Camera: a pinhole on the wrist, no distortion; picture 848 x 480 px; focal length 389.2 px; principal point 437.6 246.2 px. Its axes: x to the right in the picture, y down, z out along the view. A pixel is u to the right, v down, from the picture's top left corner.
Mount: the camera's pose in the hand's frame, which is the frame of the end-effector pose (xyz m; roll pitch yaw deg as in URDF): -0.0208 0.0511 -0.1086 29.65 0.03 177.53
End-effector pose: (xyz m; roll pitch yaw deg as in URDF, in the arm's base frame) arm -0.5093 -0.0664 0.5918 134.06 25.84 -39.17
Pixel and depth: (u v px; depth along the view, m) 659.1 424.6 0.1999
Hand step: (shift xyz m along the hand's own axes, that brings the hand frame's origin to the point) -0.1337 0.0752 0.1104
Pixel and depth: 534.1 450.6 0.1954
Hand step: -0.0690 0.0607 0.1120
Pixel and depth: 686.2 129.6 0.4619
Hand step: -0.3007 0.4123 0.2242
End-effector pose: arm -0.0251 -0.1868 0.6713 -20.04 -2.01 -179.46
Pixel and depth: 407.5 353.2 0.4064
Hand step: 0.0149 0.1536 0.2999
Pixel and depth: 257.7 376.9 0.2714
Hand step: 0.1068 0.1007 0.1724
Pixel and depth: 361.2 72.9 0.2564
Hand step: 0.0391 0.2748 0.0578
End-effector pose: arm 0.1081 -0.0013 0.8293 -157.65 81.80 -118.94
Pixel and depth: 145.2 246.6 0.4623
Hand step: 0.3358 0.2642 0.2936
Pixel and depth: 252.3 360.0 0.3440
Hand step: 0.1462 0.1267 0.2402
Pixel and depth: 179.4 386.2 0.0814
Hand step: 0.0337 0.0636 -0.0233
